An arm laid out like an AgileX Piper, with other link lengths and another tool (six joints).
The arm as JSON. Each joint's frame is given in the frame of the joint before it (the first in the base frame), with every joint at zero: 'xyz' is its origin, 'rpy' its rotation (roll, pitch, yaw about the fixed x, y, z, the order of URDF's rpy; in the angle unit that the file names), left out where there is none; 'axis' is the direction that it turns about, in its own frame. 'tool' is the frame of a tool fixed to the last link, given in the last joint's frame.
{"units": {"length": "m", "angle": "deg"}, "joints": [
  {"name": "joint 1", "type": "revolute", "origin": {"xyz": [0.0, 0.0, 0.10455]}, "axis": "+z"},
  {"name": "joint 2", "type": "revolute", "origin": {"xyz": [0.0, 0.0, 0.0], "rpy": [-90.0, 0.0, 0.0]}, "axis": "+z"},
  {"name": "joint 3", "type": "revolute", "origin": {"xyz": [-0.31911, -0.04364, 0.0]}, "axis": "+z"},
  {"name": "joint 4", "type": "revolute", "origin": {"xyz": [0.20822, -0.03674, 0.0], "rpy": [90.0, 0.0, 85.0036]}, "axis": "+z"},
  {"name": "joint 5", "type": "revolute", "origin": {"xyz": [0.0, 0.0, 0.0], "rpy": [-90.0, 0.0, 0.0]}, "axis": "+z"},
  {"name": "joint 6", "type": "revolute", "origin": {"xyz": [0.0, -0.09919, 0.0], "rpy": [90.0, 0.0, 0.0]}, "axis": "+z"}
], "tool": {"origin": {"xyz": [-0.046, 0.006, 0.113], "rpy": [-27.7, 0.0, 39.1]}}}
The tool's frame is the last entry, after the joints.
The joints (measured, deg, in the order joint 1, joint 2, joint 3, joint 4, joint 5, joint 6), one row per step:
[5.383, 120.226, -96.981, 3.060, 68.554, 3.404]
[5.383, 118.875, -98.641, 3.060, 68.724, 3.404]
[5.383, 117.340, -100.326, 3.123, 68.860, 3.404]
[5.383, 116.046, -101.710, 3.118, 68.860, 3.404]
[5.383, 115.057, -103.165, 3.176, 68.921, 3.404]
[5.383, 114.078, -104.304, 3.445, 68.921, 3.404]
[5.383, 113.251, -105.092, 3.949, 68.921, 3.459]
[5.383, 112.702, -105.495, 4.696, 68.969, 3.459]
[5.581, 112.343, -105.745, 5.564, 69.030, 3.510]
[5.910, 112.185, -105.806, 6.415, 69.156, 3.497]
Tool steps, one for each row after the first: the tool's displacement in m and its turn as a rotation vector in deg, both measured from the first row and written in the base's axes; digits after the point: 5 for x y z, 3 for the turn. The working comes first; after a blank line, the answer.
Tool pose at each row, in the base's axes (x y z in m, rotation vector in deg; the steps are taken from these numbers as rounded here):
[0.45909, 0.05621, 0.10102, 53.314, 154.539, 44.104]
[0.46556, 0.05684, 0.11964, 51.583, 152.079, 45.199]
[0.47128, 0.05759, 0.14044, 49.761, 149.375, 46.409]
[0.47558, 0.05798, 0.15833, 48.166, 147.024, 47.335]
[0.47954, 0.05855, 0.17426, 46.786, 144.911, 48.205]
[0.48202, 0.05963, 0.18880, 45.676, 142.980, 49.222]
[0.48312, 0.06129, 0.20032, 45.032, 141.414, 50.358]
[0.48305, 0.06365, 0.20738, 44.830, 140.462, 51.571]
[0.48247, 0.06801, 0.21201, 44.715, 139.890, 52.903]
[0.48128, 0.07343, 0.21378, 44.620, 139.842, 54.127]

[0.00647, 0.00063, 0.01862, 0.269, -2.828, 0.009]
[0.01219, 0.00138, 0.03942, 0.621, -5.893, 0.000]
[0.01649, 0.00177, 0.05731, 0.867, -8.559, 0.002]
[0.02045, 0.00234, 0.07324, 1.148, -10.927, -0.005]
[0.02293, 0.00342, 0.08778, 1.610, -13.010, -0.057]
[0.02403, 0.00508, 0.09930, 2.267, -14.567, -0.197]
[0.02396, 0.00744, 0.10636, 3.088, -15.397, -0.318]
[0.02338, 0.01180, 0.11099, 4.035, -15.849, -0.305]
[0.02219, 0.01722, 0.11276, 4.927, -15.846, -0.093]

